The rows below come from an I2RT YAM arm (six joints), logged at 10 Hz.
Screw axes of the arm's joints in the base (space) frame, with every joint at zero. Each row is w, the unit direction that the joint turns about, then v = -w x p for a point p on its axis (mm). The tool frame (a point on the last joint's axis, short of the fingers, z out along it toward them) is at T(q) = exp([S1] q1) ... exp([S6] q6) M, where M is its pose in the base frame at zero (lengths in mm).
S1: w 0 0 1 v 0 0 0
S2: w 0 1 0 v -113.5 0 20
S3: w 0 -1 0 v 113.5 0 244
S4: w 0 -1 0 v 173.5 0 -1
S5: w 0 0 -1 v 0 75 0
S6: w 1 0 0 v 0 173.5 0
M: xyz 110.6 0 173.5 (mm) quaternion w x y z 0.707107 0 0.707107 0
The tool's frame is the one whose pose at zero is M.
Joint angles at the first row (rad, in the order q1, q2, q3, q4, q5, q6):
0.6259, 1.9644, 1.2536, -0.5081, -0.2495, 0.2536
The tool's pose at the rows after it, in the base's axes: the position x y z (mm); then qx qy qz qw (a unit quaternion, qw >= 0):
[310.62, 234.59, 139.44, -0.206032, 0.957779, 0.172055, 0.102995]
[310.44, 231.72, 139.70, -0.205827, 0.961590, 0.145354, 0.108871]
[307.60, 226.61, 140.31, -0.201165, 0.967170, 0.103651, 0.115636]
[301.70, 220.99, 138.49, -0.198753, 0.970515, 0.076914, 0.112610]
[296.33, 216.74, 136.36, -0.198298, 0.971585, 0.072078, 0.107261]
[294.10, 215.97, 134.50, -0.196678, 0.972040, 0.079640, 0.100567]
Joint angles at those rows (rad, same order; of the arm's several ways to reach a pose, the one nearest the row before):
0.6260, 1.9908, 1.2883, -0.5331, -0.2294, 0.2413
0.6251, 1.9871, 1.2878, -0.5500, -0.1764, 0.2320
0.6262, 1.9741, 1.2766, -0.5754, -0.0936, 0.2301
0.6278, 1.9581, 1.2496, -0.5926, -0.0467, 0.2301
0.6274, 1.9429, 1.2201, -0.5922, -0.0423, 0.2302
0.6275, 1.9405, 1.2088, -0.5891, -0.0610, 0.2358

